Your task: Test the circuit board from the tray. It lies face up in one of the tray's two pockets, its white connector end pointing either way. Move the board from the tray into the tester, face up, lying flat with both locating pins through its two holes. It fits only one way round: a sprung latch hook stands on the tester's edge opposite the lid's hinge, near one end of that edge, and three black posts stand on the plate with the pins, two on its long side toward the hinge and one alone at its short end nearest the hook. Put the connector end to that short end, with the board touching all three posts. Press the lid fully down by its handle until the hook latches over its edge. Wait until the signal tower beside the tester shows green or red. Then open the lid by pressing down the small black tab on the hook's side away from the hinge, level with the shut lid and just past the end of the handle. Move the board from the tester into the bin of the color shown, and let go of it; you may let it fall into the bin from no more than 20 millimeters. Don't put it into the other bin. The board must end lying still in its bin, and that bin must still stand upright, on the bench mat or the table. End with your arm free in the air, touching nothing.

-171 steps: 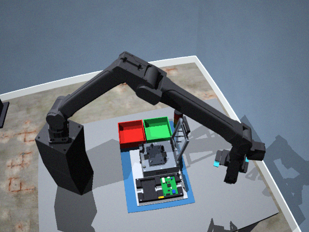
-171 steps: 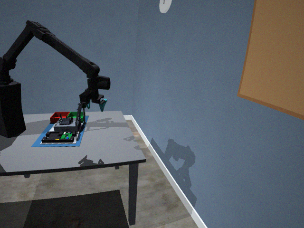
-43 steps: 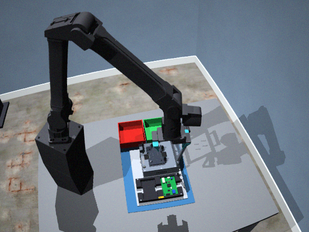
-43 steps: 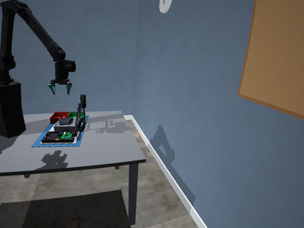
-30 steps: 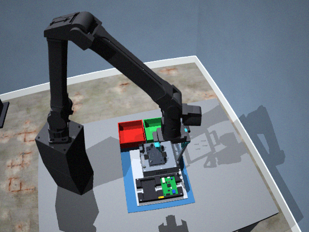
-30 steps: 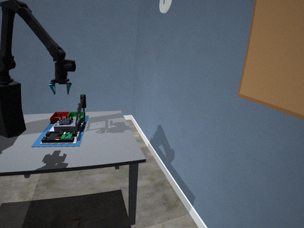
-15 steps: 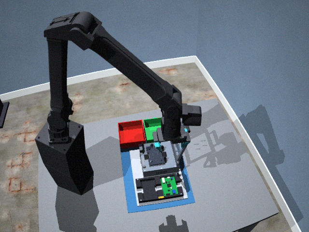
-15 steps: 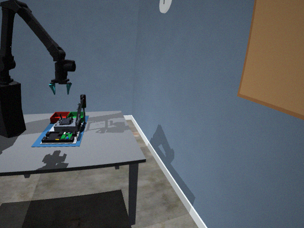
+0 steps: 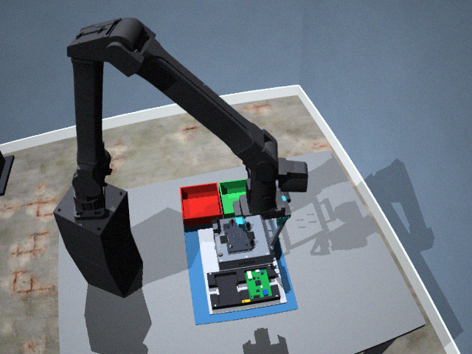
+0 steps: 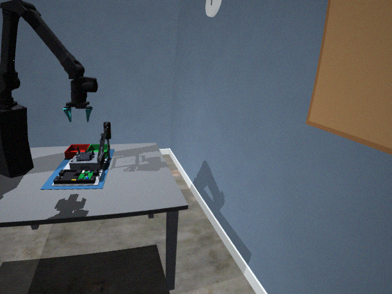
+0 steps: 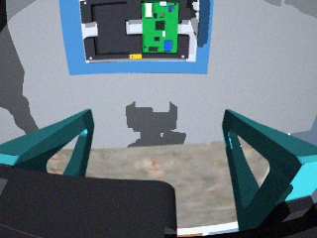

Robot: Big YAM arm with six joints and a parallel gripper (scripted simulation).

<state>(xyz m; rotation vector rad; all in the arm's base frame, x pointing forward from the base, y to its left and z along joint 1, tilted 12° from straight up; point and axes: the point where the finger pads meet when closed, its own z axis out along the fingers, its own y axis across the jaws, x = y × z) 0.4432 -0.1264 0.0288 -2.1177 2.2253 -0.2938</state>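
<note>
Right now my hand is 31 cm above the green circuit board. Round my hand: black latch hook: 9 cm behind, 23 cm to the left, 25 cm below; then clear lid: 10 cm ahead, 17 cm to the left, 15 cm below; then green bin: 3 cm ahead, 37 cm to the left, 32 cm below.
</note>
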